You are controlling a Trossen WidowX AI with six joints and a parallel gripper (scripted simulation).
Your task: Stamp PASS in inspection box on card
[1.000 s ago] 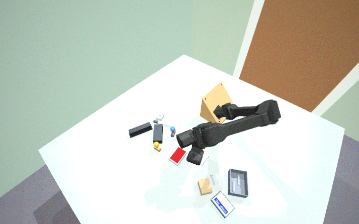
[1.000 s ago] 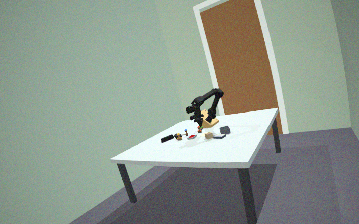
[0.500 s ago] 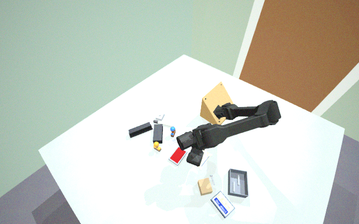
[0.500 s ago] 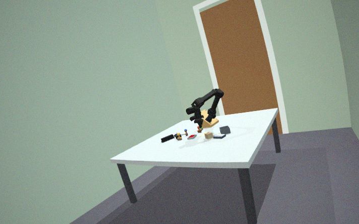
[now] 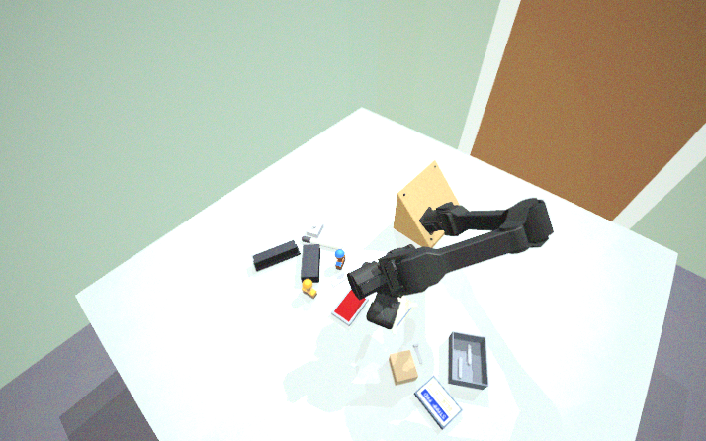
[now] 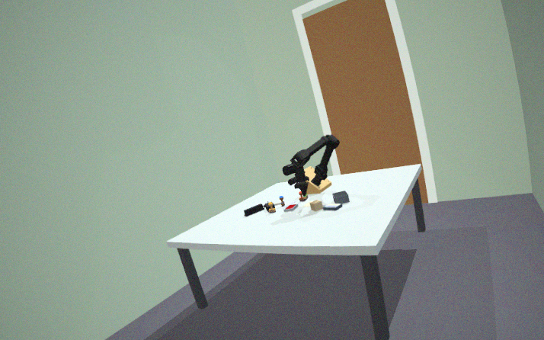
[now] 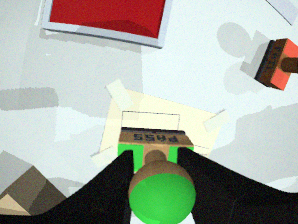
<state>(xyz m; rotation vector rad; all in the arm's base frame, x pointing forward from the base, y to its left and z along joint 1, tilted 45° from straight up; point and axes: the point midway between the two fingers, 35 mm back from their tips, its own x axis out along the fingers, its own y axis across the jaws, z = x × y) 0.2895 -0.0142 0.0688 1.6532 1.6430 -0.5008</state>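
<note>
Now: gripper tip 20 mm past the pale card, 10 mm to the right of it and 60 mm above it. The rest, counted from my gripper tip: orange-knobbed stamp: 100 mm behind, 70 mm to the right, 40 mm below; red ink pad: 50 mm ahead, 90 mm to the right, 60 mm below; tan block: 100 mm ahead, 110 mm to the left, 40 mm below.
</note>
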